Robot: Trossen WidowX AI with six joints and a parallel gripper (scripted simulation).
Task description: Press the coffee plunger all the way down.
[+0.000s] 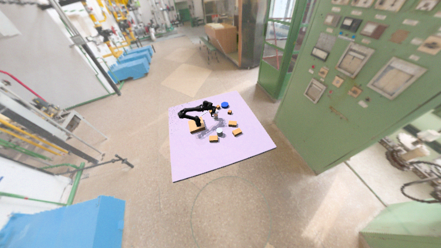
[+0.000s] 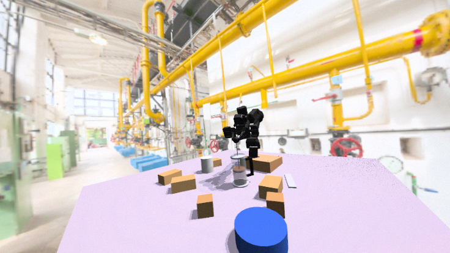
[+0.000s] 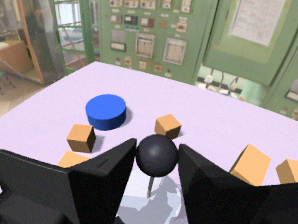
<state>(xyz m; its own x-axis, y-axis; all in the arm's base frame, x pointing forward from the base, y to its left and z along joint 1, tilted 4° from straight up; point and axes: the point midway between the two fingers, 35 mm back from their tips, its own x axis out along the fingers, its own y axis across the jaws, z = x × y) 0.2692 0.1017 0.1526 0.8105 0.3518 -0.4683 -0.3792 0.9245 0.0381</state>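
My gripper tip is 30 mm past the coffee press and 110 mm above it. Also, from my gripper tip: blue disc: 180 mm ahead, 230 mm to the left, 200 mm below.
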